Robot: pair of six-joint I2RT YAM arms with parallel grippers.
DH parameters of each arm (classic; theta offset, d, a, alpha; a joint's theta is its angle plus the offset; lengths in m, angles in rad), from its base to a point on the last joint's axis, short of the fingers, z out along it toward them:
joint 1: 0 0.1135 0.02 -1.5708
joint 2: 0 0 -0.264 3.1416
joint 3: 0.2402 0 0.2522 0
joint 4: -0.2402 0 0.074 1.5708
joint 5: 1.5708 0 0 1.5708
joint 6: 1.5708 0.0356 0 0
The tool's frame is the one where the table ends.
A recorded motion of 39 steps. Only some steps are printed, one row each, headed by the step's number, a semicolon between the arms.
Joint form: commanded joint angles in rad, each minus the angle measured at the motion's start. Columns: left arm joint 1, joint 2, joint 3, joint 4, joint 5, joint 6; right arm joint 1, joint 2, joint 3, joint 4, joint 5, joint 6.
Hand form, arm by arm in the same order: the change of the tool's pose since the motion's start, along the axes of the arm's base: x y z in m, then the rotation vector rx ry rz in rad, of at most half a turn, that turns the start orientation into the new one. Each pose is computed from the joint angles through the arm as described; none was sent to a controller.
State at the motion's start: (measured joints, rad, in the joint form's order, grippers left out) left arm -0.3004 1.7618 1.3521 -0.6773 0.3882 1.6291; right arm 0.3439 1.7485 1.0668 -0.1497 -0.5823 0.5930
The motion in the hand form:
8: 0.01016 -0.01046 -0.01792 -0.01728 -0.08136 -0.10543; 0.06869 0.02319 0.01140 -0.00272 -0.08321 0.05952
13: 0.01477 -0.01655 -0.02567 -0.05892 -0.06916 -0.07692; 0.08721 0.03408 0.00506 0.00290 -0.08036 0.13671
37: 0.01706 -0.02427 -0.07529 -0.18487 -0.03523 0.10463; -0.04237 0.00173 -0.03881 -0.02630 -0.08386 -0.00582
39: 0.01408 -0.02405 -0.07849 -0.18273 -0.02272 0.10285; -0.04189 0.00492 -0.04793 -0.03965 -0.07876 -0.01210
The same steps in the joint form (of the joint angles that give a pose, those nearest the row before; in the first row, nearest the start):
8: -0.0152 0.0492 -0.0238 0.1202 0.0367 0.0902; -0.0045 0.2358 0.3509 -0.0831 -0.0217 -0.0814
13: -0.0248 0.0742 -0.0304 0.1762 0.0561 0.0306; 0.0012 0.3316 0.4753 -0.1502 -0.0730 -0.1433
37: -0.0414 0.1375 -0.1890 0.5131 0.0584 -0.2318; 0.0566 -0.0635 -0.2749 0.2836 0.0829 0.0070
39: -0.0432 0.1359 -0.2025 0.5131 0.0612 -0.2327; 0.0668 -0.0330 -0.2814 0.3132 0.1022 0.0122

